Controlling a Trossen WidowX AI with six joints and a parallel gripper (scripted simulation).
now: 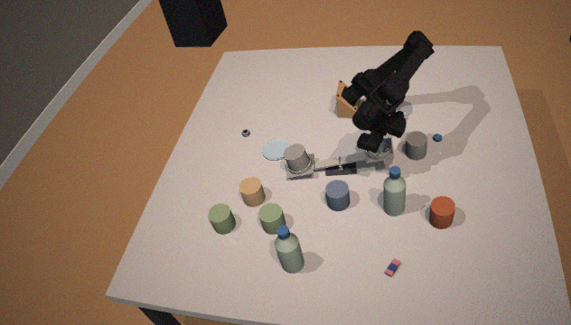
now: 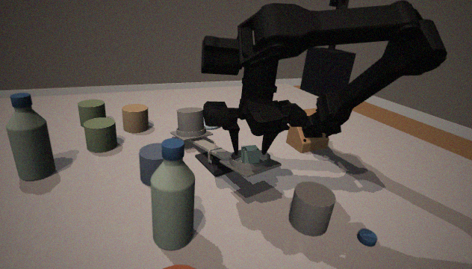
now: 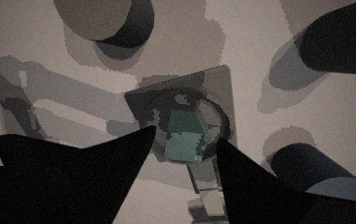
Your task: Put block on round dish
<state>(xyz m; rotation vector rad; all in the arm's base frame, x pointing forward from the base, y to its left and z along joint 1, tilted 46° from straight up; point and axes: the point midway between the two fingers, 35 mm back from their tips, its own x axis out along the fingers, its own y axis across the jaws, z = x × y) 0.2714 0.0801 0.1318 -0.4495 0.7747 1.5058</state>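
The pale blue round dish lies 2 cm behind my gripper tip, 36 cm to the right of it and 9 cm below it. The rest, counted from my gripper tip: blue disc (15 cm behind, 18 cm to the left, 8 cm below); then balance (3 cm ahead, 12 cm to the right, 5 cm below); then teal block (right at my gripper tip).
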